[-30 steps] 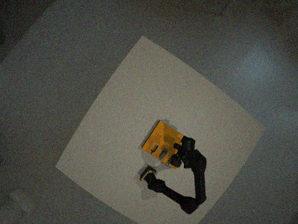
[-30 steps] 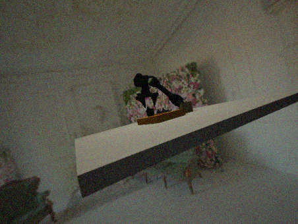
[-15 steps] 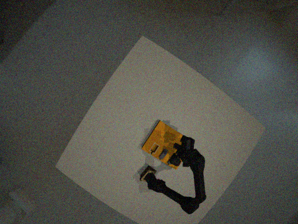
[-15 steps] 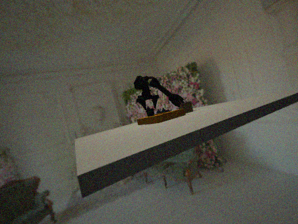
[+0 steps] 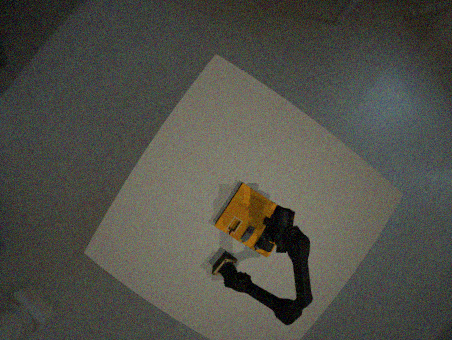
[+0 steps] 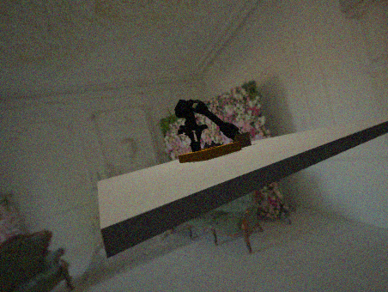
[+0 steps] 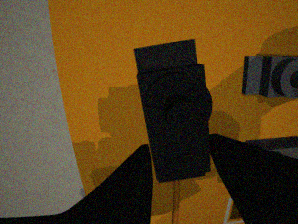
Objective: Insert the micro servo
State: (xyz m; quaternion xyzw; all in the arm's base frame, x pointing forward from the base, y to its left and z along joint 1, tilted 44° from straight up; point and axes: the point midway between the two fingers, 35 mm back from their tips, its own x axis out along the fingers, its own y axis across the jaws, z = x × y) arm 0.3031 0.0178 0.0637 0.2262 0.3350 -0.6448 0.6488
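Right now the orange deck is 10 mm ahead of my gripper tip, 40 mm to the left of it and 70 mm below it.
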